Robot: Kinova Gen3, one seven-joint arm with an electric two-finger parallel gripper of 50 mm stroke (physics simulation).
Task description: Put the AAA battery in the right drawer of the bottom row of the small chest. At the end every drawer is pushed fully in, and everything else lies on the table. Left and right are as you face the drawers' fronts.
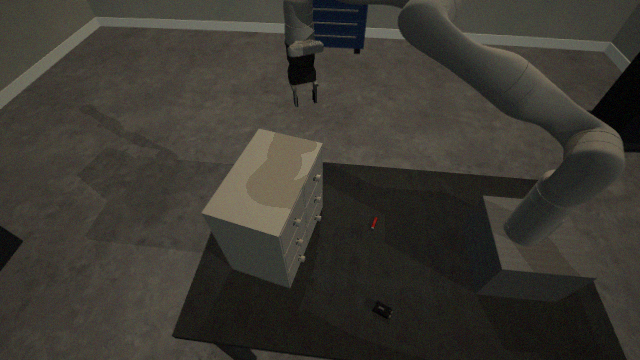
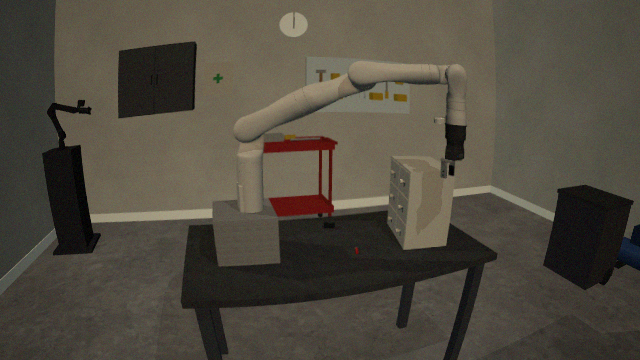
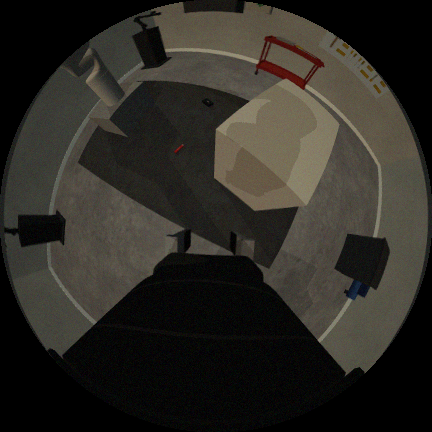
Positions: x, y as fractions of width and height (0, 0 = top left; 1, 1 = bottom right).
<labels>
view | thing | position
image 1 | gripper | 0.48, 0.29
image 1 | small white chest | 0.39, 0.59
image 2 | gripper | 0.70, 0.49
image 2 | small white chest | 0.67, 0.55
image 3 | gripper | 0.48, 0.55
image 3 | small white chest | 0.63, 0.35
</labels>
